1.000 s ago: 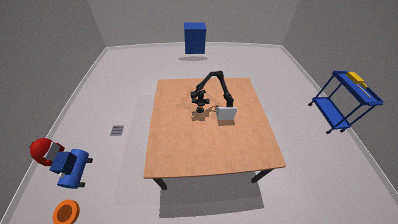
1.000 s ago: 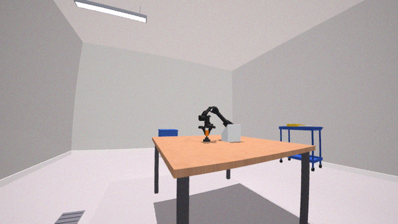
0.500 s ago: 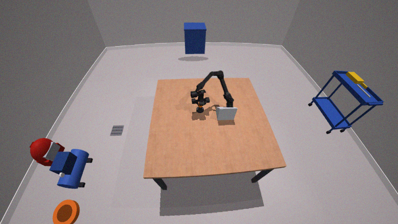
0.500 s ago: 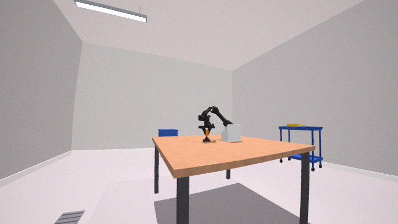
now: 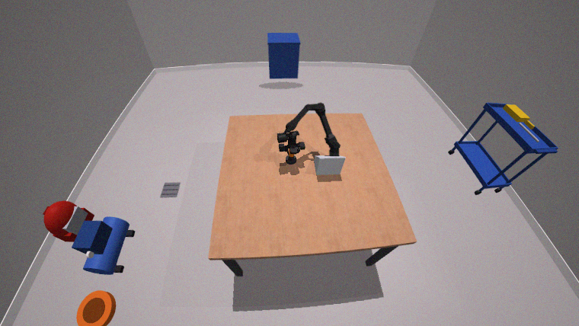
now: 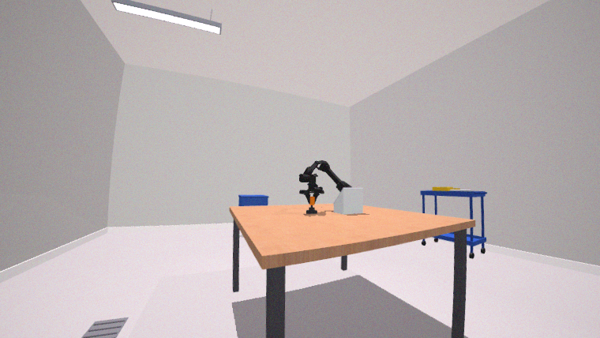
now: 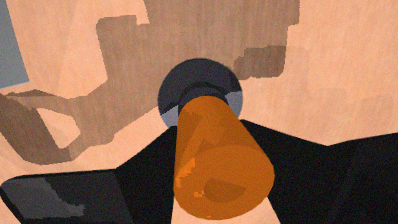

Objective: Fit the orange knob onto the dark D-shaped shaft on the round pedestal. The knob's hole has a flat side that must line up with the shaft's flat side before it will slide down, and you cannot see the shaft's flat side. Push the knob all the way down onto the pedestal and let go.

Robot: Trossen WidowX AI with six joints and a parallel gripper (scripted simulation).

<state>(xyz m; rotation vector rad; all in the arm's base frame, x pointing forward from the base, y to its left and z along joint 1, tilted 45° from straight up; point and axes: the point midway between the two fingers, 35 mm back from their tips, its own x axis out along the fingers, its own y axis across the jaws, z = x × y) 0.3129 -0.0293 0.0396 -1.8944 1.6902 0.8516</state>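
The orange knob is 20 mm above my gripper tip. The rest, counted from my gripper tip: dark round pedestal (40 mm below).
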